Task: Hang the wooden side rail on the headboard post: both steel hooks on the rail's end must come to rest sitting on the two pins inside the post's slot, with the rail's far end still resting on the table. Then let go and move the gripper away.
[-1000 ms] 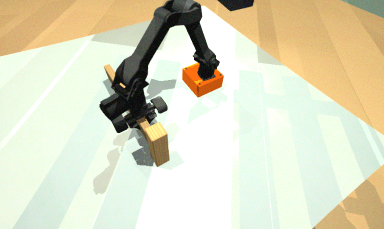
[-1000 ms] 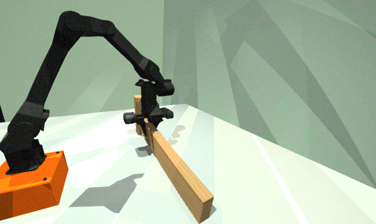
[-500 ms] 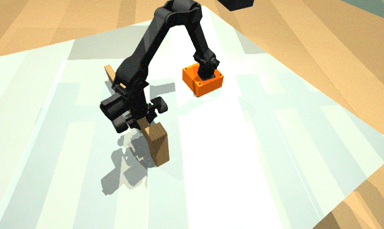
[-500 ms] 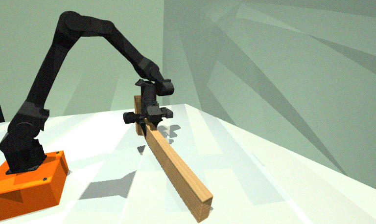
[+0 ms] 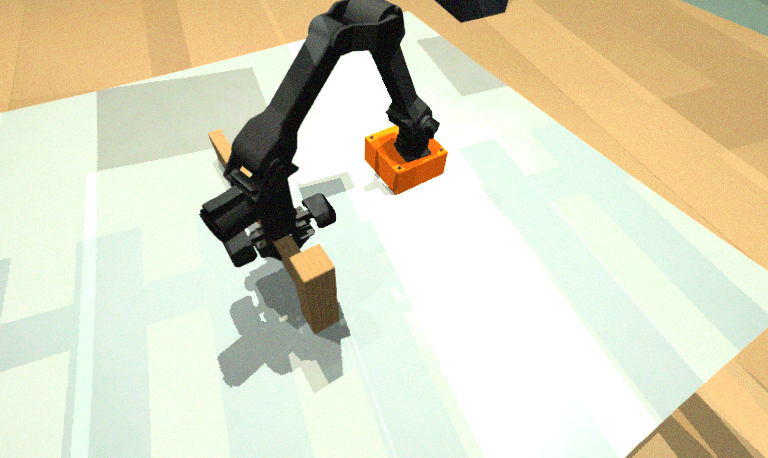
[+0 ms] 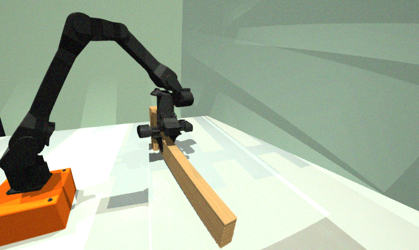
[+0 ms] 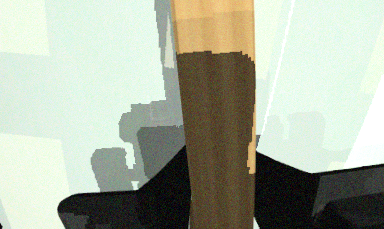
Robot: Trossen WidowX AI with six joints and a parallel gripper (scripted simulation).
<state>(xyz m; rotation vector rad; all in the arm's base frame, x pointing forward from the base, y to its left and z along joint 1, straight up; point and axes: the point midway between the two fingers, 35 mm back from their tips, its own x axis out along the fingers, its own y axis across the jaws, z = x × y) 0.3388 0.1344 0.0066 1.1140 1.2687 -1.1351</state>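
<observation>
Now: the headboard post 1 cm behind my gripper tip, 12 cm to the left of it and 4 cm above it.
</observation>
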